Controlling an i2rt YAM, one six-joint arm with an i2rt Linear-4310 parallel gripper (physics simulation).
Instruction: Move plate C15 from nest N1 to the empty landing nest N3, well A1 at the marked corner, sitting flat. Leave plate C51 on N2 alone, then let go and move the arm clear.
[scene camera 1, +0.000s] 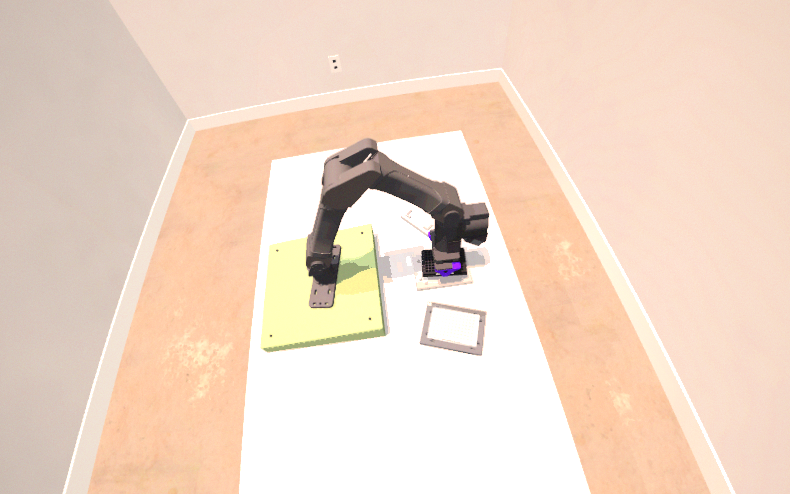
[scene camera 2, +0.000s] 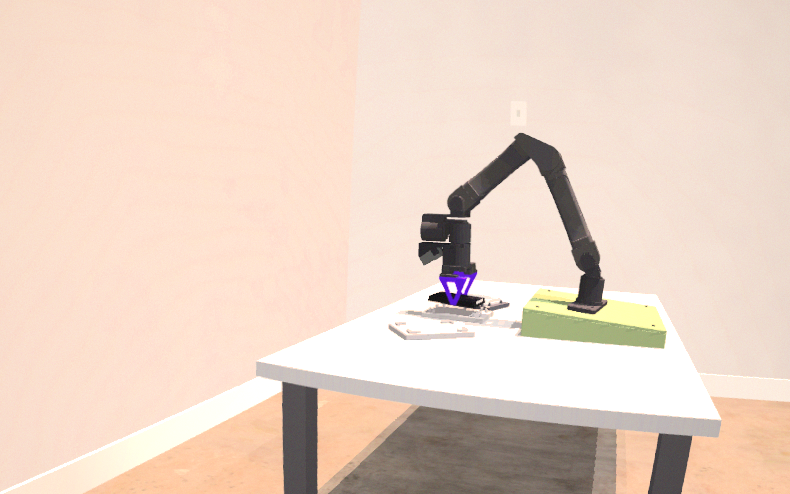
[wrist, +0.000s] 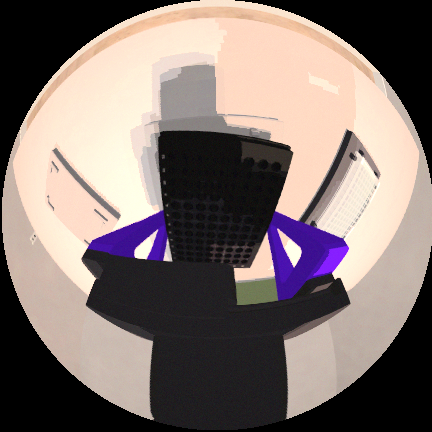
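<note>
My gripper (scene camera 1: 441, 260) (scene camera 2: 459, 295) (wrist: 217, 214), with purple fingers, is shut on the long sides of a black well plate (scene camera 1: 429, 265) (scene camera 2: 436, 298) (wrist: 210, 185). The plate is held roughly level, a little above a pale nest (scene camera 1: 445, 284) (scene camera 2: 457, 316). In scene camera 2 a gap shows between them. A second pale nest (scene camera 1: 416, 222) (scene camera 2: 431, 333) (wrist: 75, 195) holds no plate. A white plate (scene camera 1: 454, 326) (wrist: 352, 192) sits in a dark grey nest (scene camera 1: 425, 329) (scene camera 2: 499, 304) (wrist: 330, 185) on the other side. Plate and nest labels and the marked corner are not readable.
The arm's base stands on a yellow-green block (scene camera 1: 291, 308) (scene camera 2: 588, 330), beside the nests on the white table (scene camera 1: 349, 419) (scene camera 2: 495, 378). The dark nest with the white plate and the second pale nest flank the held plate on opposite sides.
</note>
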